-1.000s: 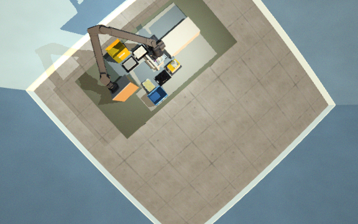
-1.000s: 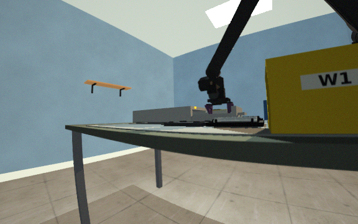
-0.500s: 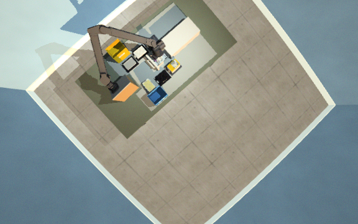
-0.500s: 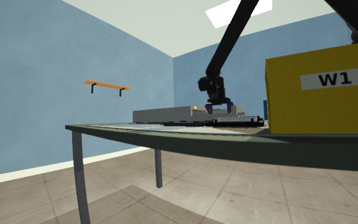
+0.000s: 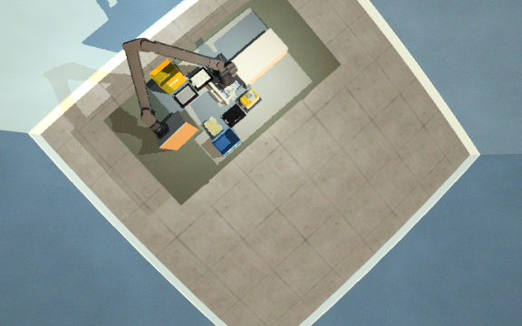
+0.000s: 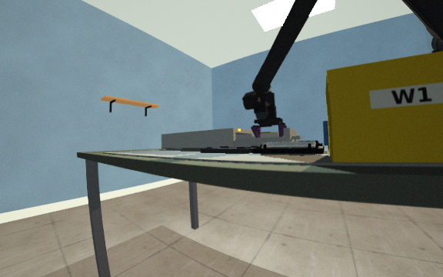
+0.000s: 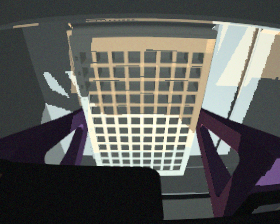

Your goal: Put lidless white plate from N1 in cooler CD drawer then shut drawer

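Right now my hand is right at the white plate. Also, from my hand: cooler CD 180 mm ahead, 10 mm above; cooler drawer 40 mm ahead; yellow tip box 200 mm to the right, 50 mm ahead, 30 mm above.
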